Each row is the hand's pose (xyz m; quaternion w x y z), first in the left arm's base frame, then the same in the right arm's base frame.
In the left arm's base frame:
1: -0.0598 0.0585 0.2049 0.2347 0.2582 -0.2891 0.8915
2: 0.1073 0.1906 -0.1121 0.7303 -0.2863 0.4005 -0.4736
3: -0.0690 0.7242 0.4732 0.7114 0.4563 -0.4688 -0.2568
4: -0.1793 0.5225 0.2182 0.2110 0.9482 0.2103 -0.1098
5: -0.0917 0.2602 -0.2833 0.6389 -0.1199 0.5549 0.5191
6: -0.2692 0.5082 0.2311 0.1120 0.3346 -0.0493 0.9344
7: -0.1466 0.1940 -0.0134 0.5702 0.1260 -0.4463 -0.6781
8: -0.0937 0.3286 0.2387 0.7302 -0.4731 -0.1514 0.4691
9: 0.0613 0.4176 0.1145 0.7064 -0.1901 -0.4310 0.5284
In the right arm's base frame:
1: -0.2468 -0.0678 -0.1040 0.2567 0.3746 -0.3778 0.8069
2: -0.1401 0.1354 -0.4093 0.6974 -0.2319 0.5434 -0.4057
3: -0.1427 0.5083 0.3114 0.6887 0.4967 -0.3638 -0.3829
4: -0.3212 0.3809 0.0472 0.0627 0.9547 0.2173 -0.1934
5: -0.3643 0.2517 -0.5091 0.5978 0.0355 0.5563 0.5760
6: -0.4072 0.3664 0.0762 0.1008 0.4462 -0.1627 0.8742
7: -0.3661 0.1210 -0.2578 0.5763 0.1073 -0.2951 -0.7545
8: -0.2498 0.1858 0.0005 0.8091 -0.3270 -0.1132 0.4750
9: -0.1177 0.2988 -0.1304 0.7830 -0.0525 -0.4069 0.4676

